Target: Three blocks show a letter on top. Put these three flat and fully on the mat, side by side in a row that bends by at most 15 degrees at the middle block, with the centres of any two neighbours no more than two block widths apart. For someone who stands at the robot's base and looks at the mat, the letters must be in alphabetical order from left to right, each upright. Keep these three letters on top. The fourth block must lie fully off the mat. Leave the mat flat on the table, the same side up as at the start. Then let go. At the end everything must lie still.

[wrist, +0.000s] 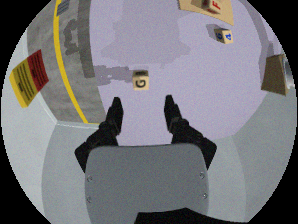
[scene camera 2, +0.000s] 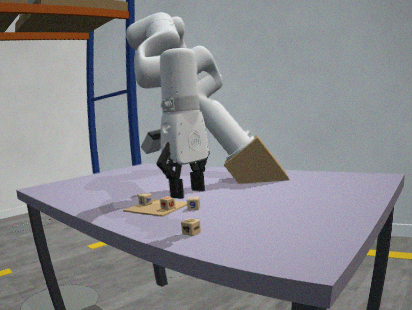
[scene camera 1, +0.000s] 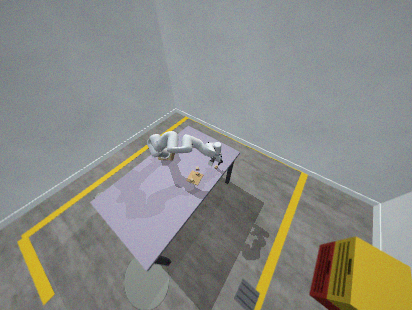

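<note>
In scene camera 2 you'd find the gripper (scene camera 2: 188,194), and the wrist view's got the gripper (wrist: 143,103) in it as well.
</note>
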